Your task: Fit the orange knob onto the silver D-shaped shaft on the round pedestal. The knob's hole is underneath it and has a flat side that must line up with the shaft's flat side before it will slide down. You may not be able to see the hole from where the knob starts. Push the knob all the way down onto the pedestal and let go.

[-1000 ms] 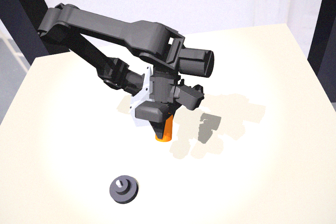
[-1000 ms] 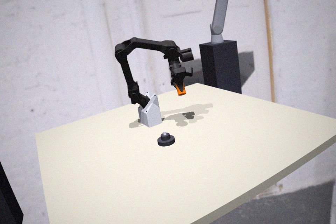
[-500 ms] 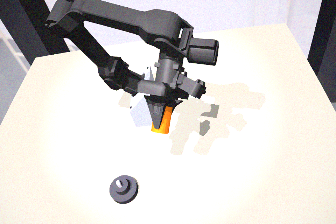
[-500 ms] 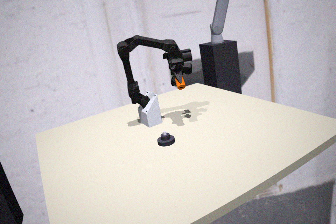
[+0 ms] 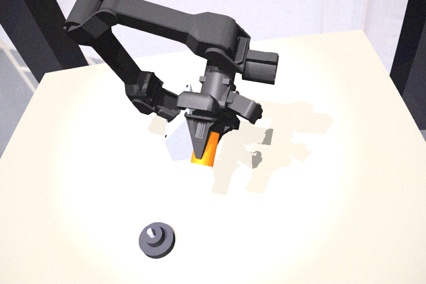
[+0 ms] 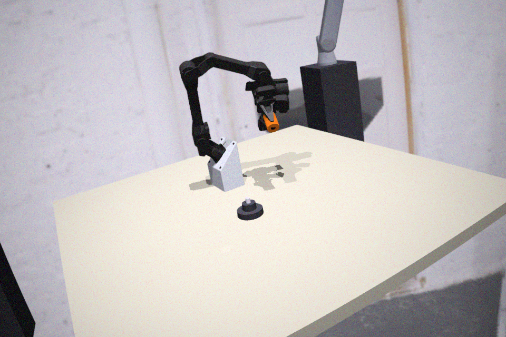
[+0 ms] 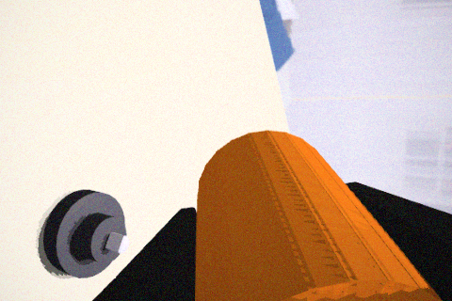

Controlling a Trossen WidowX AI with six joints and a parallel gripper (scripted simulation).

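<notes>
The orange knob is 3 cm behind my gripper tip, 2 cm above it and 1 cm to the left of it. Round my gripper tip: dark round pedestal (22 cm below, 15 cm to the right, 6 cm ahead).
</notes>
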